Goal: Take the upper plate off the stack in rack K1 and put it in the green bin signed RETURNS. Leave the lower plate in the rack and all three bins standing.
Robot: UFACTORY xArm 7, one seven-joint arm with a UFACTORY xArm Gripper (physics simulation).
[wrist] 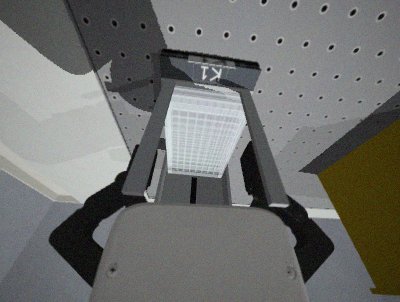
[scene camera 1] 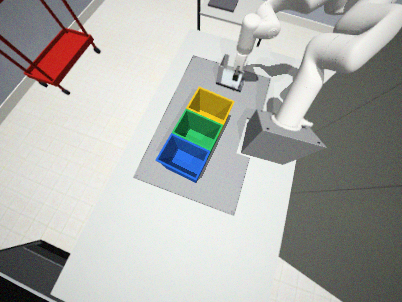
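Seen in the pictures: gripper, fingertip midpoint: (wrist: 201,145) (scene camera 1: 237,74); arm's base at its link origin: (scene camera 1: 285,123).
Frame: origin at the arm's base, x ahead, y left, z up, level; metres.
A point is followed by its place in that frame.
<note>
Rack K1 (scene camera 1: 224,62) @(z -0.115, x 0.341, y -0.362 m) (wrist: 265,150) @(z -0.097, x 0.222, y -0.269 m) stands at the far end of the grey mat, its K1 label bar showing in the wrist view. A whitish, clear gridded plate (scene camera 1: 228,79) @(z -0.153, x 0.291, y -0.287 m) (wrist: 206,132) @(z -0.153, x 0.260, y -0.307 m) lies between its side walls. The edges of the upper and lower plate cannot be told apart. My gripper (scene camera 1: 237,75) @(z -0.126, x 0.252, y -0.312 m) (wrist: 201,145) @(z -0.126, x 0.252, y -0.312 m) is open and empty, low at the rack, with one black finger on each side of the plate, partly hidden by the rack's walls. The green bin (scene camera 1: 199,134) @(z -0.196, x 0.352, y 0.079 m) stands upright in the middle of the bin row; its sign does not show.
The yellow bin (scene camera 1: 212,105) @(z -0.107, x 0.327, y -0.057 m) (wrist: 365,210) @(z -0.112, x 0.360, y -0.065 m) stands upright between the rack and the green bin. The blue bin (scene camera 1: 184,158) @(z -0.196, x 0.385, y 0.231 m) stands upright on the green bin's other side. The perforated grey mat (scene camera 1: 210,195) @(z -0.198, x 0.205, y 0.366 m) (wrist: 320,90) @(z -0.198, x 0.227, y -0.178 m) lies under them. A red cart (scene camera 1: 61,56) stands on the floor.
</note>
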